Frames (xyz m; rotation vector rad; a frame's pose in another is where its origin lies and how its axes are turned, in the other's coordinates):
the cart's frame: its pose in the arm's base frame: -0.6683 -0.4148 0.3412 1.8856 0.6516 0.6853
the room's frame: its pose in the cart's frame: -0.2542 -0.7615 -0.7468 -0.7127 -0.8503 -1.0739
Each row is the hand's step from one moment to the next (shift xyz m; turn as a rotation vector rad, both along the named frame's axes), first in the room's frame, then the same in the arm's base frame.
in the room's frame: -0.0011 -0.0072 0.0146 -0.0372 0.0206 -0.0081
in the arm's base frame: -0.0010 -0.0154 0.0052 -0.0156 0.0261 0.0308
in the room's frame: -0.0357 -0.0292 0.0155 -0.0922 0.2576 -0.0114
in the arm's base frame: -0.0393 -0.0221 0.0183 0.0957 0.1803 0.1826
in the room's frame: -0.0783 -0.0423 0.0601 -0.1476 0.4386 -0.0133
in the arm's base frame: -0.0644 -0.0560 0.0652 0.1714 0.3002 0.3079
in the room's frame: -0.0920 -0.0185 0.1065 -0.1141 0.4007 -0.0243
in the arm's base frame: -0.0450 -0.0753 0.1116 0.1676 0.2796 0.2606
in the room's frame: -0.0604 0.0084 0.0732 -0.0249 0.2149 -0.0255
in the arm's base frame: -0.0154 -0.0398 0.0852 0.1119 0.1523 0.1084
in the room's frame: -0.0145 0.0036 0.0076 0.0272 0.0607 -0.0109
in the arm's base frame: -0.0057 -0.0008 0.0157 0.0547 0.0389 0.0055
